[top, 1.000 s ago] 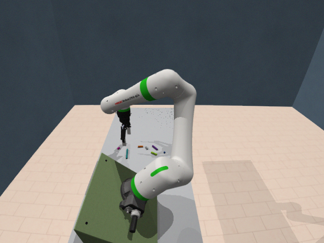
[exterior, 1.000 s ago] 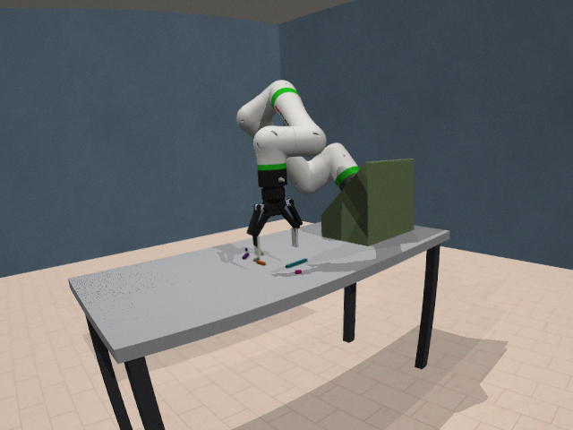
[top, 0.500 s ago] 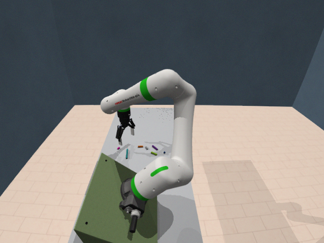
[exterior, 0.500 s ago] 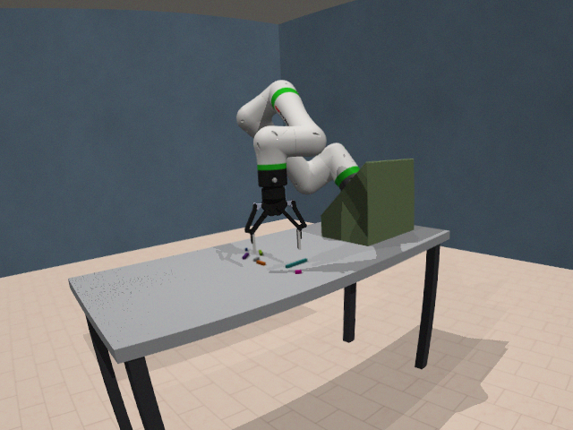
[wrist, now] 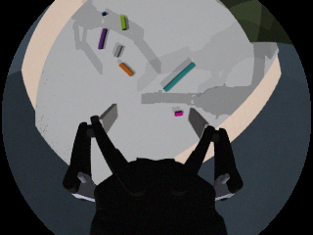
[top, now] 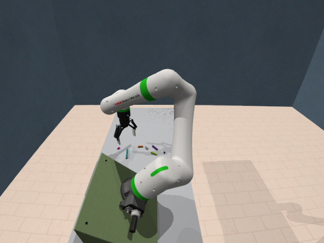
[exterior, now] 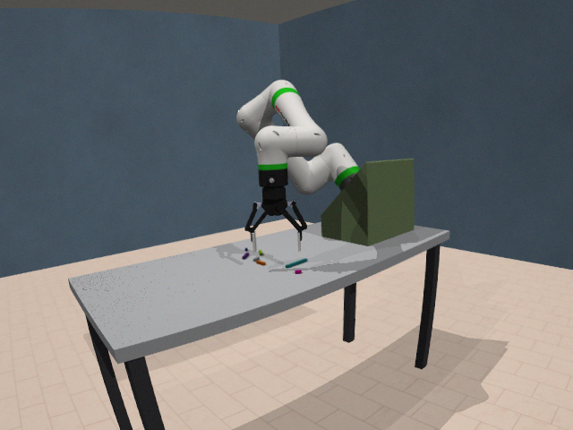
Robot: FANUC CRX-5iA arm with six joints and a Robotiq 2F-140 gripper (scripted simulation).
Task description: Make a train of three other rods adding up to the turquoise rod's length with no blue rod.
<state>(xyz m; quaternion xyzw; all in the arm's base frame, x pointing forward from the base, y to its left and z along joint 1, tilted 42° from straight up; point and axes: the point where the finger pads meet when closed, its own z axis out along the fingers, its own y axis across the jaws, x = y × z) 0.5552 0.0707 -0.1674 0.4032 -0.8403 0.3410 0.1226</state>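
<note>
Right now the magenta rod is 3 cm behind my hand, 7 cm to the left of it and 7 cm below it. Also, from my hand: orange rod: 10 cm to the right, 7 cm below; then grey rod: 1 cm behind, 16 cm to the right, 7 cm below; then turquoise rod: 9 cm behind, 1 cm to the right, 7 cm below.
</note>
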